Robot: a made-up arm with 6 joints. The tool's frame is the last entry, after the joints.
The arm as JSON. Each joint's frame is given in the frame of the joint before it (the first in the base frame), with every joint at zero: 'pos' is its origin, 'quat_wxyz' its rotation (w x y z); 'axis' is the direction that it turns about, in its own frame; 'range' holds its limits. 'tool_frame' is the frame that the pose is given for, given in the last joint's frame.
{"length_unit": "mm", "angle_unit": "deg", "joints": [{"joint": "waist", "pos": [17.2, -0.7, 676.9], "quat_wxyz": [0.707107, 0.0, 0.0, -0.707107], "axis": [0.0, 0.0, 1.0], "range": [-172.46, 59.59]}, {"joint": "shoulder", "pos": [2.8, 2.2, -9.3], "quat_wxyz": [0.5, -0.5, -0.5, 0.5], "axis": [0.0, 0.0, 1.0], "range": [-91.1, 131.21]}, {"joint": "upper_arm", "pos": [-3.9, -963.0, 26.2], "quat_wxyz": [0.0, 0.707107, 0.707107, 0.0], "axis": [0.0, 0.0, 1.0], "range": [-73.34, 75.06]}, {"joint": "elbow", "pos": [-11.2, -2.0, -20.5], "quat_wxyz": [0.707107, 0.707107, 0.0, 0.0], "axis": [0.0, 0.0, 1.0], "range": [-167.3, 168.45]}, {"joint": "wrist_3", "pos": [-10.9, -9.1, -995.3], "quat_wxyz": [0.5, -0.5, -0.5, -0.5], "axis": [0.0, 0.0, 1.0], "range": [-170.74, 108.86]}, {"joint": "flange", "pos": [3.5, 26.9, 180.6], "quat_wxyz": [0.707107, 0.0, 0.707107, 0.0], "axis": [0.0, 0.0, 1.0], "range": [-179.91, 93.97]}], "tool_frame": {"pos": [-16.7, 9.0, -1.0], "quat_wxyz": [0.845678, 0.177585, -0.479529, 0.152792]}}
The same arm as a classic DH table. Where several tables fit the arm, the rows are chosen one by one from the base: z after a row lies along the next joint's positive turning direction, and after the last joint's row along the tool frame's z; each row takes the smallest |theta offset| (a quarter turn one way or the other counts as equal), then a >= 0, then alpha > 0; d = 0 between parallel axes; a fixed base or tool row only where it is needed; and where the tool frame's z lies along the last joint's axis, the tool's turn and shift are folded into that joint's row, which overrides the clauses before.
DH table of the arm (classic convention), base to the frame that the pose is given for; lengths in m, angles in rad. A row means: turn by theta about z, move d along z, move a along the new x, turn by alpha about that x. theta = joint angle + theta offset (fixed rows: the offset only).
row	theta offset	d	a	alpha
base (fixed)	-0.0407	0.0000	0.0172	0.0000
waist	0.0407	0.6676	0.0022	-1.5708
shoulder	1.5667	0.0000	-0.9630	3.1416
upper_arm	-0.0040	-0.0439	-0.0112	1.5708
elbow	0.0000	-0.9933	-0.0109	-1.5708
wrist_3	0.0000	0.1715	0.0269	1.5708
flange	0.5334	-0.0028	0.0162	-1.0735
tool (fixed)	-1.7467	0.0112	0.0000	0.0000
Joint limits (rad, base to tool): -3.0100..1.0400 -1.5900..2.2900 -1.2800..1.3100 -2.9199..2.9400 -2.9800..1.9000 -3.1400..1.6401

